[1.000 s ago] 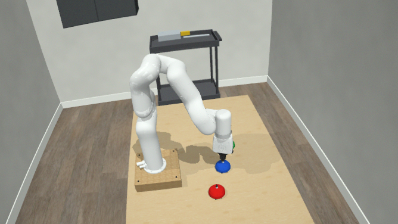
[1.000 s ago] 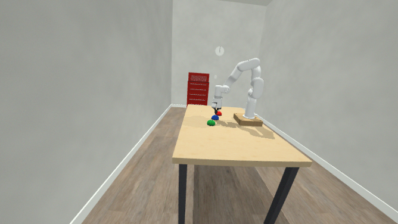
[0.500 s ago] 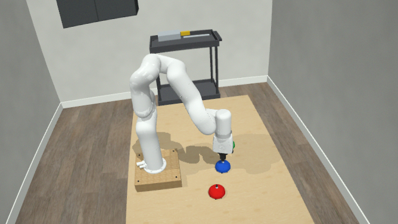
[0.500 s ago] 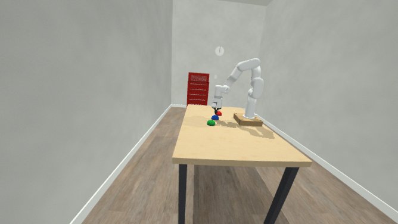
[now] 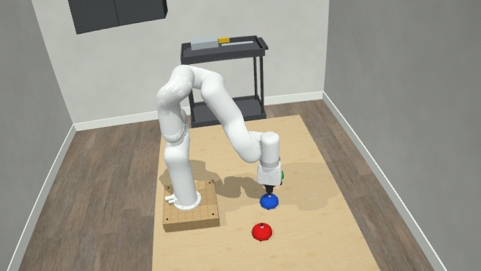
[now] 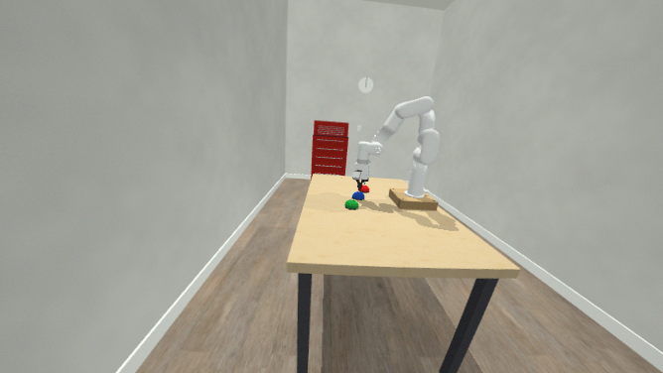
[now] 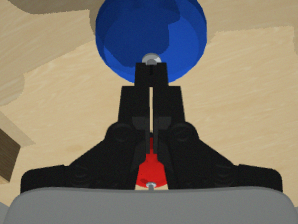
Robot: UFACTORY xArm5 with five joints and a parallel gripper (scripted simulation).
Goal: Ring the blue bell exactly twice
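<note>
My hand is 50 mm above the blue bell. From my hand the other things lie so: green bell 90 mm ahead, 150 mm to the left, 50 mm below; red bell 90 mm behind, 150 mm to the right, 50 mm below.
</note>
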